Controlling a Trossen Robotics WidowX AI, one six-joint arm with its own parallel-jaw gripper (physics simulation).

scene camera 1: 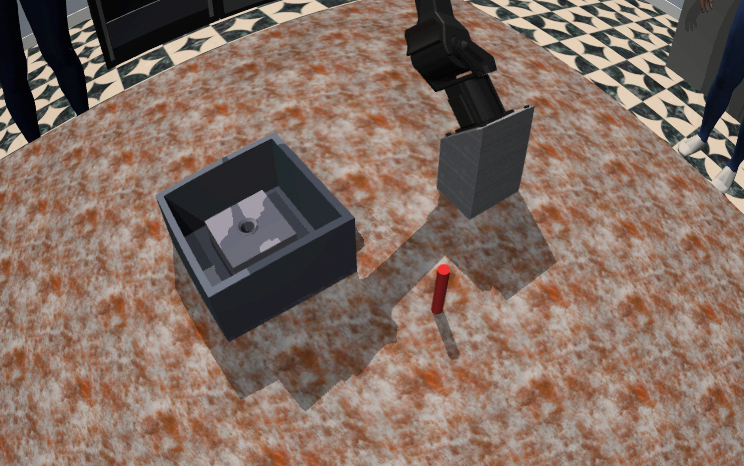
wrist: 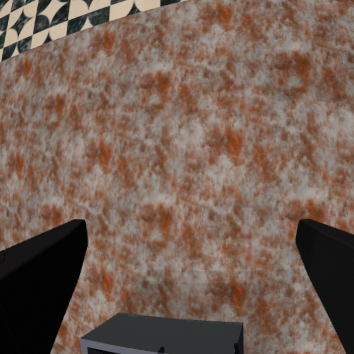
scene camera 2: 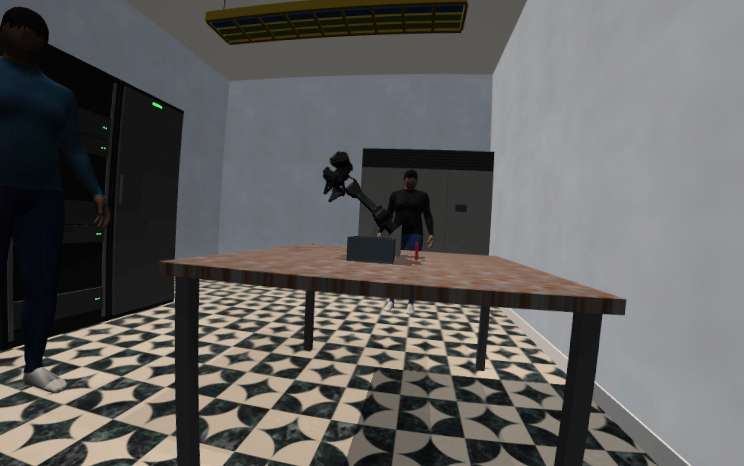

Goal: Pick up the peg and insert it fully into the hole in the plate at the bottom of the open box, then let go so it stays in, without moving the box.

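The red peg stands upright on the table, to the right of the open box in both scene views. The dark grey box sits on the table. A light plate with a round hole near its middle lies at its bottom. My gripper is open and empty, high above the table, up and left of the box in scene camera 2. In the wrist view part of the box shows low between the fingers. The peg does not show in that view.
The arm's grey base block stands behind the peg, right of the box in scene camera 1. The table has its edge at the wrist view's top left. People stand beyond the table.
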